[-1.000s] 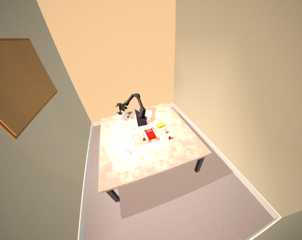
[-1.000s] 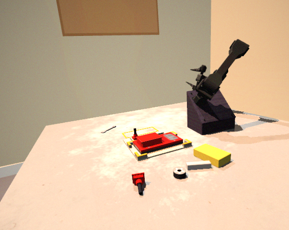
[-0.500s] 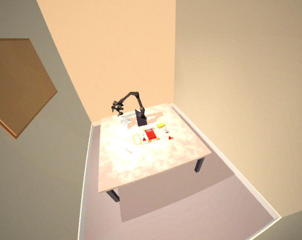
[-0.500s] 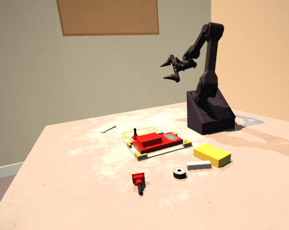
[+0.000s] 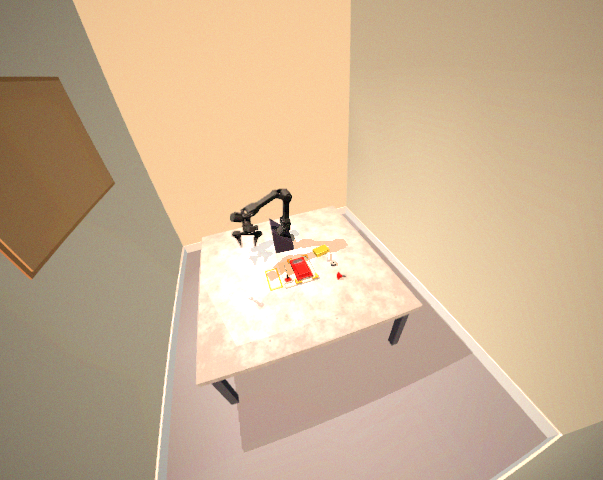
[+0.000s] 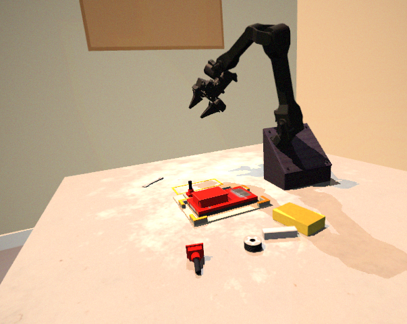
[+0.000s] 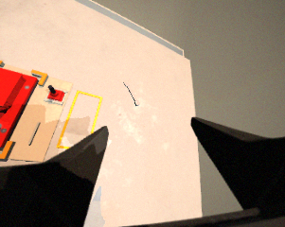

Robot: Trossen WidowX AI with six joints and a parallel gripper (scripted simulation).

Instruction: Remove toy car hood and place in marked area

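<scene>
Right now my gripper tip is 30 cm to the right of the red hood, 24 cm above it and 11 cm short of it. From my gripper tip the other things lie so: yellow block 52 cm to the left, 26 cm below, 4 cm behind; black shaft 24 cm below, 19 cm to the left, 12 cm ahead; grey screw 28 cm below, 20 cm ahead, 6 cm to the right.
</scene>
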